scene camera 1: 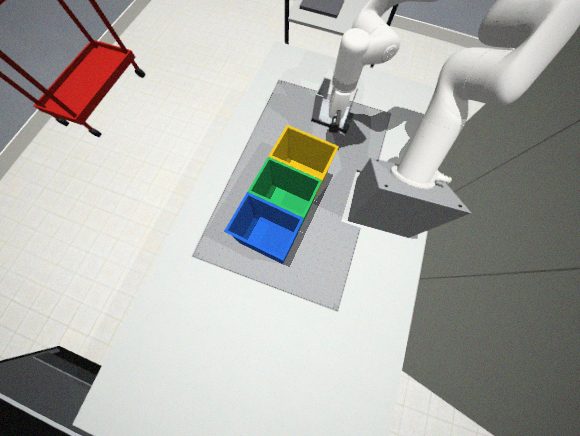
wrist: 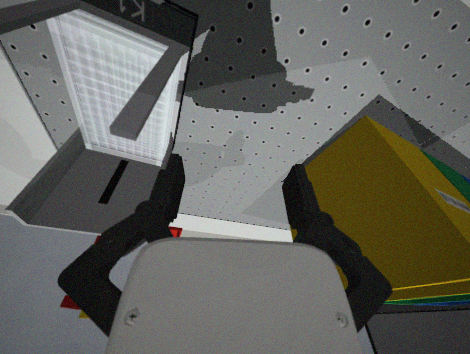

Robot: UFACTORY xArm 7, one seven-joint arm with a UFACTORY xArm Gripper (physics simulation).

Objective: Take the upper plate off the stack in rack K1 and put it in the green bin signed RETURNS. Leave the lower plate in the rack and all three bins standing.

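Frame: origin at the arm's base, x ahead, y left, z up, level; metres.
Seen in the pictures: gripper, between the fingertips: (scene camera 1: 333, 121) (wrist: 236, 170); arm's base, origin of its link: (scene camera 1: 411, 178).
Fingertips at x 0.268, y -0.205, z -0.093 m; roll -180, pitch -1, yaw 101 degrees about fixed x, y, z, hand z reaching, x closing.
Pixels of each thing's middle, then the offset from my fingertips to it. Level surfaces: height alone.
- Rack K1, middle of its body: (wrist: 110, 119) (scene camera 1: 335, 106) dx +0.009, dy -0.108, dz -0.036 m
- green bin, middle of its body: (wrist: 416, 233) (scene camera 1: 285, 197) dx +0.077, dy +0.336, dz -0.015 m
- yellow bin, middle of its body: (wrist: 365, 218) (scene camera 1: 301, 166) dx +0.058, dy +0.206, dz -0.015 m
- blue bin, middle of its body: (scene camera 1: 266, 232) dx +0.096, dy +0.465, dz -0.015 m
- grey mat, height of its surface: dz -0.105 m
Rack K1 (scene camera 1: 318, 105) (wrist: 55, 202) is a dark grey holder at the back of the mat. The clear ribbed plates (wrist: 107, 85) stand in it; the upper and lower plate cannot be told apart, and the arm partly hides them in the scene view. My gripper (scene camera 1: 336, 125) (wrist: 236, 170) is open and empty, close above the rack's edge in the scene view. In the wrist view the plates are up and left of the fingertips, outside the gap. The green bin (scene camera 1: 295, 200) (wrist: 446, 169) stands upright in the middle of the bin row; its sign is not readable.
The yellow bin (scene camera 1: 307, 150) (wrist: 370, 215) stands between the rack and the green bin, at the right finger in the wrist view. The blue bin (scene camera 1: 267, 232) stands at the near end. All are on the grey mat (scene camera 1: 320, 280). A red cart (scene camera 1: 92, 82) stands on the floor.
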